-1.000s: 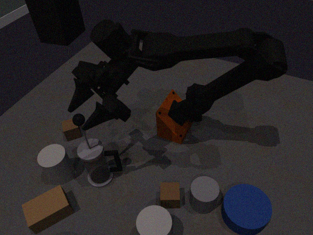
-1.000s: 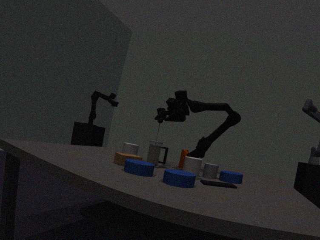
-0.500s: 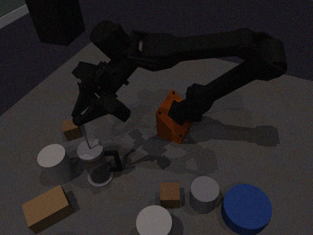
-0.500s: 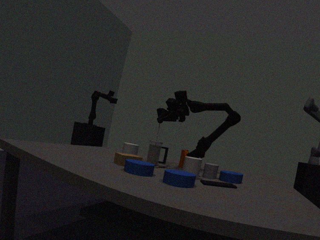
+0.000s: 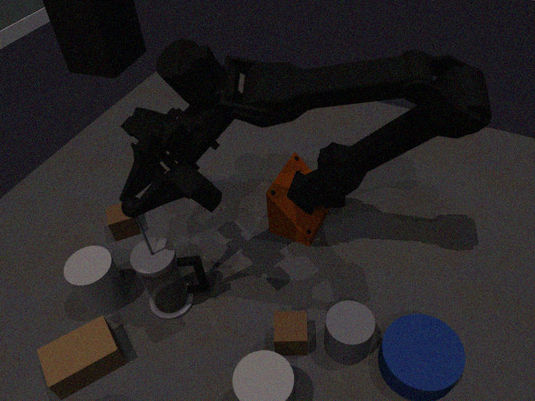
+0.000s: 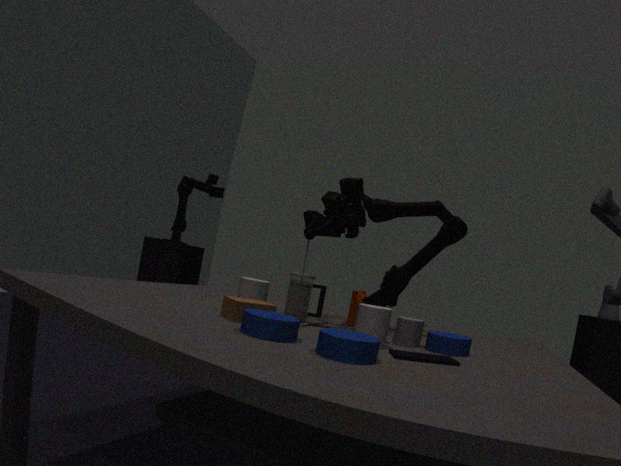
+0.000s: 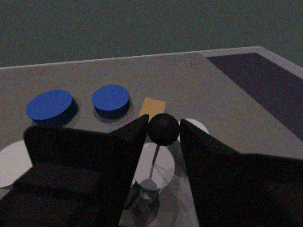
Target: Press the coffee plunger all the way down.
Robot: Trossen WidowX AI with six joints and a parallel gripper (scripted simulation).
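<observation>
My gripper tip is 1 cm past the coffee press, 2 cm to the right of it and 12 cm above it.
</observation>
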